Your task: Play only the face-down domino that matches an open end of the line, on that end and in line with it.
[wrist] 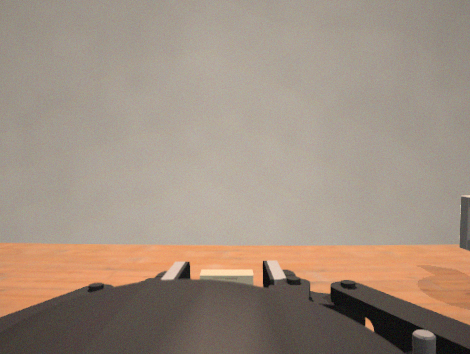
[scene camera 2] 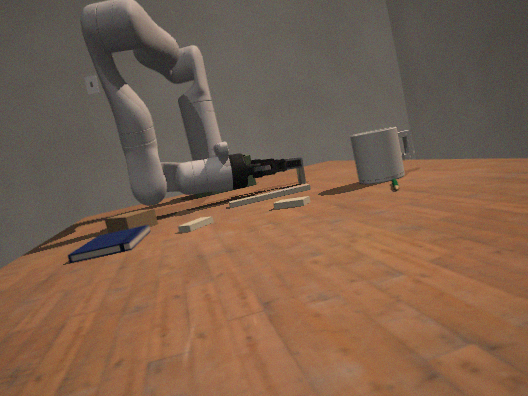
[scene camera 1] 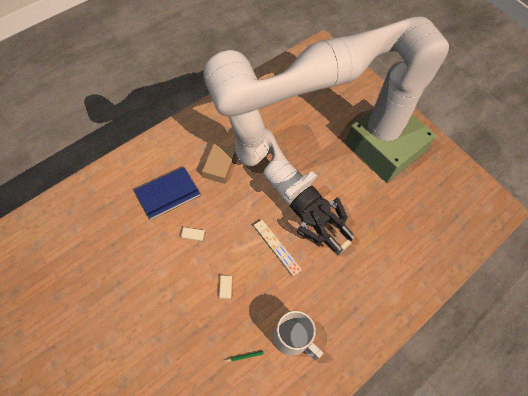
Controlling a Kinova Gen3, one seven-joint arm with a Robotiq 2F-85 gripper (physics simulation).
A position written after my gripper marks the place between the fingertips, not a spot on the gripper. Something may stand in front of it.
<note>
In view: my gripper [scene camera 1: 345,245] and a brown block [scene camera 1: 219,162].
The brown block also shows in scene camera 2 [scene camera 2: 132,219]. My gripper shows as well in the wrist view [wrist: 226,281] and in scene camera 2 [scene camera 2: 299,162]. The wrist view does not show the brown block: it is out of frame.
</note>
